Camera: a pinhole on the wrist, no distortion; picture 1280 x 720 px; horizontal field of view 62.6 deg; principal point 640.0 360.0 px. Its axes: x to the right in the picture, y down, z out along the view. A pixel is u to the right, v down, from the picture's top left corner.
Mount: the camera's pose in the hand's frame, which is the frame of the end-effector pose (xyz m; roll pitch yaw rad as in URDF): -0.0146 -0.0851 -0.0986 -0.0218 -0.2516 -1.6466
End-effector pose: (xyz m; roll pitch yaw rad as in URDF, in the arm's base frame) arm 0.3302 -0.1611 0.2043 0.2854 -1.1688 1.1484
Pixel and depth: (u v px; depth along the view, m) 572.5 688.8 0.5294
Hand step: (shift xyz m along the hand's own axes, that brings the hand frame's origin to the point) 0.1742 0.0648 0.4021
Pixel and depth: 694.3 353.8 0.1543
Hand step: -0.0098 -0.0547 0.0528
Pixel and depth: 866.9 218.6 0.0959
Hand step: -0.0251 -0.0804 -0.0003
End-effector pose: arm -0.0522 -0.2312 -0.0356 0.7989 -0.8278 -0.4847
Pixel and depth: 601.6 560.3 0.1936
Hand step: 0.0305 -0.0335 0.0863
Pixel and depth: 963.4 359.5 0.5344
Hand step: -0.0052 -0.1119 0.4597
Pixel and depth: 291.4 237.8 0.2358
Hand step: -0.0266 0.0507 0.1109
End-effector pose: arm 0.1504 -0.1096 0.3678 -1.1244 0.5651 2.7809
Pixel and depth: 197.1 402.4 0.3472
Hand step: 0.0241 0.1404 0.2009
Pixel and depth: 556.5 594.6 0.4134
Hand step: 0.0964 0.0410 0.2916
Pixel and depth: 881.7 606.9 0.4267
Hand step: 0.0953 -0.0826 0.3368
